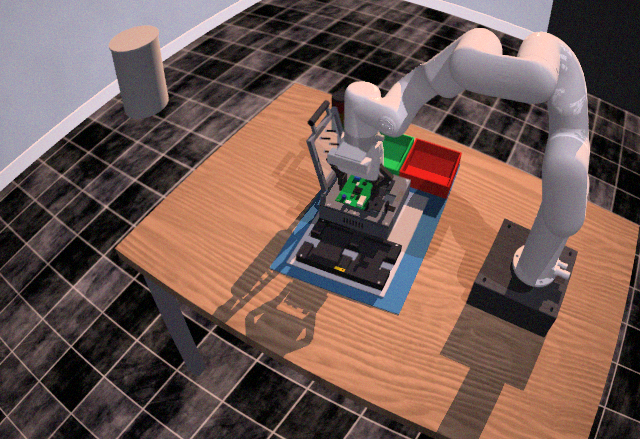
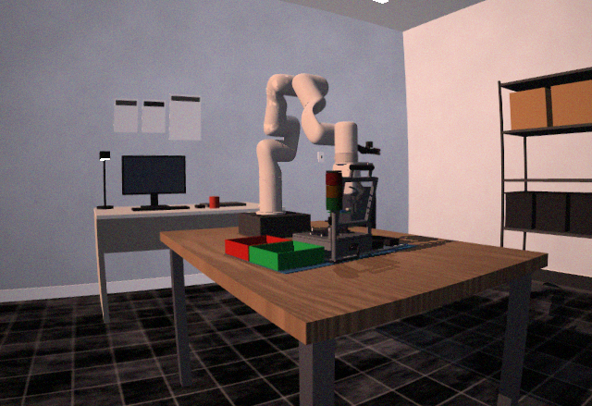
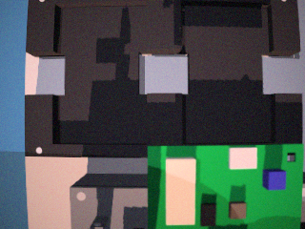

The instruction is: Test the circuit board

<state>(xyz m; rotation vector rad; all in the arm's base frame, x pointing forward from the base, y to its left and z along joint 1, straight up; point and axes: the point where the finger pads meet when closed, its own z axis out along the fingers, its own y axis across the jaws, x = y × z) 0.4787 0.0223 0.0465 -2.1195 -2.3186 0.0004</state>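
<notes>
Right now my hand is 80 mm past the black block, 20 mm to the left of it and 40 mm above it. From my hand the other things lie so: green bin: 50 mm ahead, 260 mm to the right, 120 mm below; then clear lid: 110 mm ahead, 60 mm to the right, 50 mm above; then green circuit board: right at my hand.
</notes>
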